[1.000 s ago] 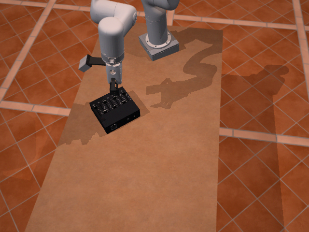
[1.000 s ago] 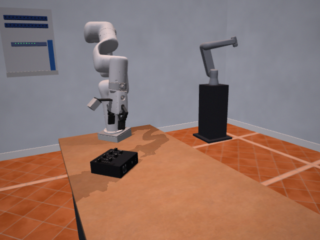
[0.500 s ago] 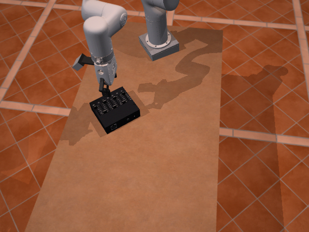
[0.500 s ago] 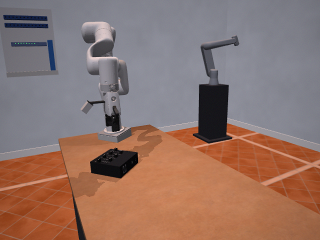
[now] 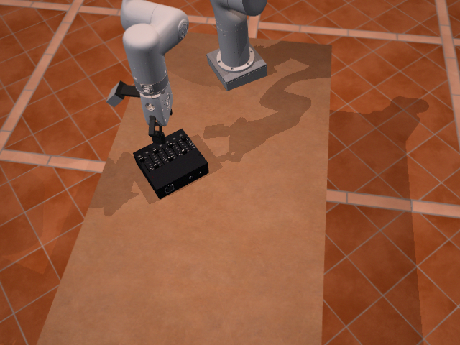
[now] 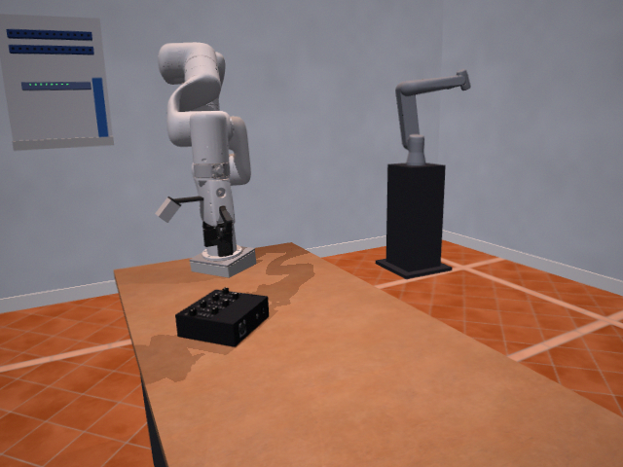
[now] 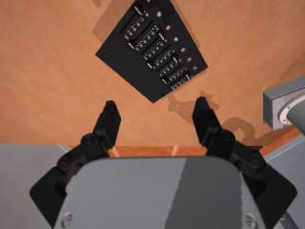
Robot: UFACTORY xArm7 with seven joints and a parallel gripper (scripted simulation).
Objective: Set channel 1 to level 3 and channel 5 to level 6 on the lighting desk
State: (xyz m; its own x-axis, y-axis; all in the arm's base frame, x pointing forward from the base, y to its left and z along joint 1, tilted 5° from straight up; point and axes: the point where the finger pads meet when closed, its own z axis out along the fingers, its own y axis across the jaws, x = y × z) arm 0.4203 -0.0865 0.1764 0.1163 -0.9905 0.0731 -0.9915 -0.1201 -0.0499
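Right now my hand is 70 mm past the channel 1 fader cap, 20 mm to the right of it and 130 mm above it. Also, from my hand: channel 2 fader cap 20 mm behind, 40 mm to the left, 130 mm below.
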